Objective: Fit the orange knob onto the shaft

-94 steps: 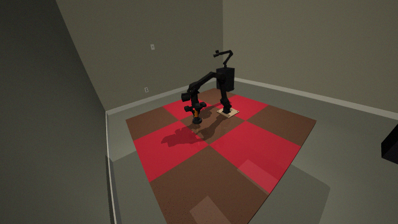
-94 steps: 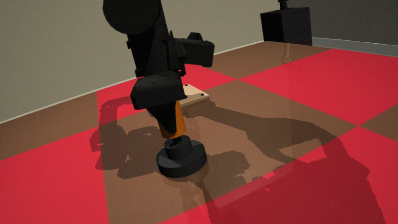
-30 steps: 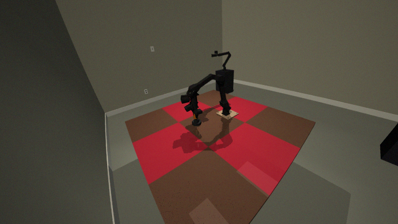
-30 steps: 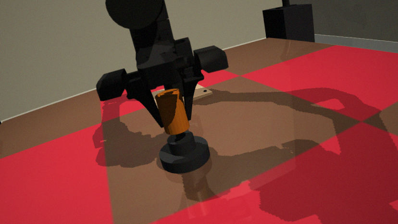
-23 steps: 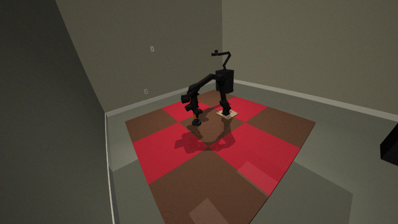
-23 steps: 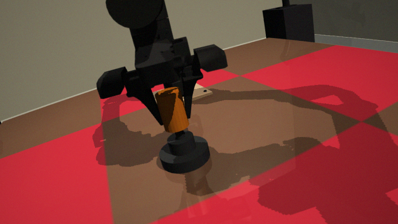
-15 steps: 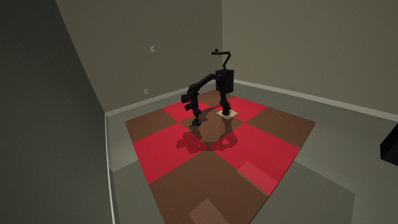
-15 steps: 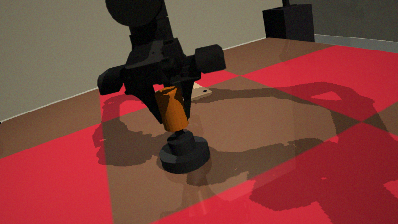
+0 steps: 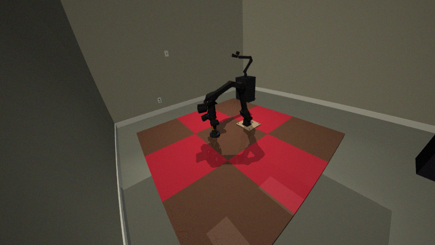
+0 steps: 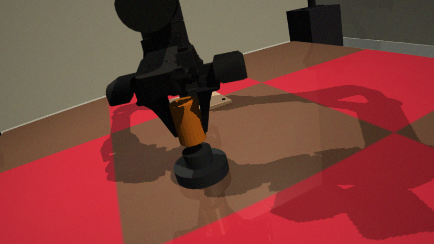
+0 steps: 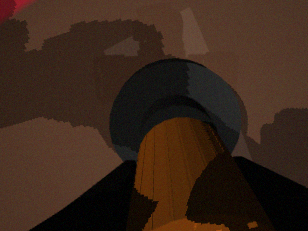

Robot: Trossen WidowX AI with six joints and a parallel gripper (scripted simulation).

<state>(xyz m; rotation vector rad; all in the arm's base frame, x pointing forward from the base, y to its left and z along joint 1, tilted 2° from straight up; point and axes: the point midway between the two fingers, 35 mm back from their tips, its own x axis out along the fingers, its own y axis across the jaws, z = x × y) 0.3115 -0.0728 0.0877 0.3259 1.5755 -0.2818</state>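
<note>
Right now my gripper tip is 2 cm below the orange knob. Round my gripper tip: dark round pedestal: 4 cm below.
</note>
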